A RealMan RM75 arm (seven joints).
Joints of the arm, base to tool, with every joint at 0 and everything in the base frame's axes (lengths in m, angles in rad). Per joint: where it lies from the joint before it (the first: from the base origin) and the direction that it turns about. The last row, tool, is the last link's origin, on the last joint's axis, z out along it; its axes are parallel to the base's.
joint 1: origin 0.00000 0.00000 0.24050 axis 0 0 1
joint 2: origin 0.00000 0.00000 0.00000 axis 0 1 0
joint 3: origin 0.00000 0.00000 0.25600 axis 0 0 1
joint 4: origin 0.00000 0.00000 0.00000 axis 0 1 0
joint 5: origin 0.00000 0.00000 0.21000 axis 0 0 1
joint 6: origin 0.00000 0.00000 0.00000 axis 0 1 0
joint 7: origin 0.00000 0.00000 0.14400 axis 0 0 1
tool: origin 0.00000 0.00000 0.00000
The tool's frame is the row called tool.
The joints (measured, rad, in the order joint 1, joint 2, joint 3, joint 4, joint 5, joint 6, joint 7), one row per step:
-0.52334, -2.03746, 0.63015, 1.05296, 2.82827, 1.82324, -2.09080
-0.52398, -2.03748, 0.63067, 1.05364, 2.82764, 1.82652, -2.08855
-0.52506, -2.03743, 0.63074, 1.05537, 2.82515, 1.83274, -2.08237
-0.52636, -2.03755, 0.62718, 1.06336, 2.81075, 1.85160, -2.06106
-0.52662, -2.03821, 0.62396, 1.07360, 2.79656, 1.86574, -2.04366
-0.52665, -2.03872, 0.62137, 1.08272, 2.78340, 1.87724, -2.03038
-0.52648, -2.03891, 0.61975, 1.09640, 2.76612, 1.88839, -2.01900
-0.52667, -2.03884, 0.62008, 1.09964, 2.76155, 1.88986, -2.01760
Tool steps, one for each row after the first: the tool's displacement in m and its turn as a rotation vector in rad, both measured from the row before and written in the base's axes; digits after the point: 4 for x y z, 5 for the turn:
0.0006, -0.0001, 0.0000, -0.00310, -0.00163, -0.00273
0.0011, 0.0000, 0.0001, -0.00493, -0.00424, -0.00722
0.0037, -0.0001, 0.0007, -0.00841, -0.01881, -0.02516
0.0032, 0.0002, 0.0010, -0.00245, -0.01508, -0.02325
0.0028, 0.0003, 0.0010, -0.00057, -0.01295, -0.01928
0.0035, 0.0010, 0.0017, 0.00410, -0.01265, -0.02223
0.0009, 0.0005, 0.0004, 0.00196, -0.00237, -0.00508

